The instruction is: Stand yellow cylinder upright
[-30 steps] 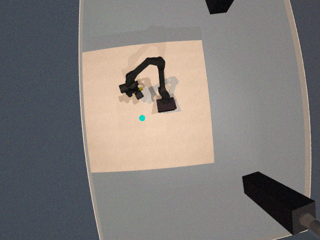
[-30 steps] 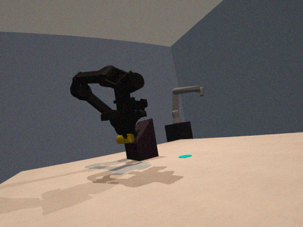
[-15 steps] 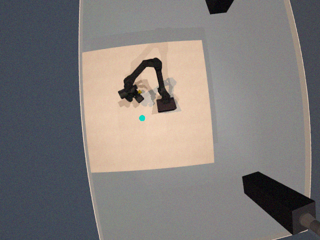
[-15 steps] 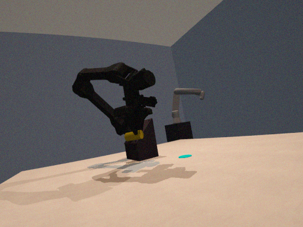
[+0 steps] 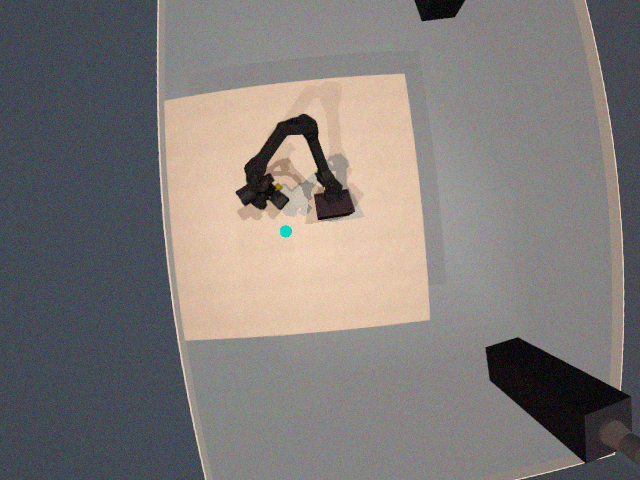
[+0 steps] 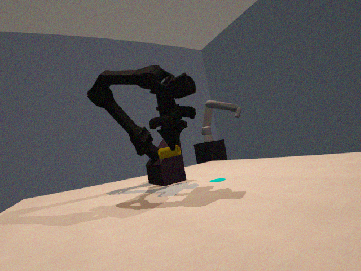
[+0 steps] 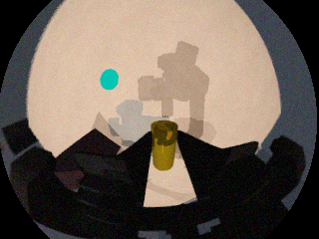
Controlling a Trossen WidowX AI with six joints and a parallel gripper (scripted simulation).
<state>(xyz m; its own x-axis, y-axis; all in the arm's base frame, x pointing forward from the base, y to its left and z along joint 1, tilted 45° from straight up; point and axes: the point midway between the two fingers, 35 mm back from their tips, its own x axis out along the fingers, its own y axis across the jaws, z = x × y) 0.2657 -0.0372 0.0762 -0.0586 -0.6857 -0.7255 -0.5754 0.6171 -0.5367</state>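
Right now my gripper tip is 170 mm to the right of the cyan circle and 140 mm above it. Also, from my gripper tip: yellow tall cylinder (20 mm behind, 10 mm to the right).
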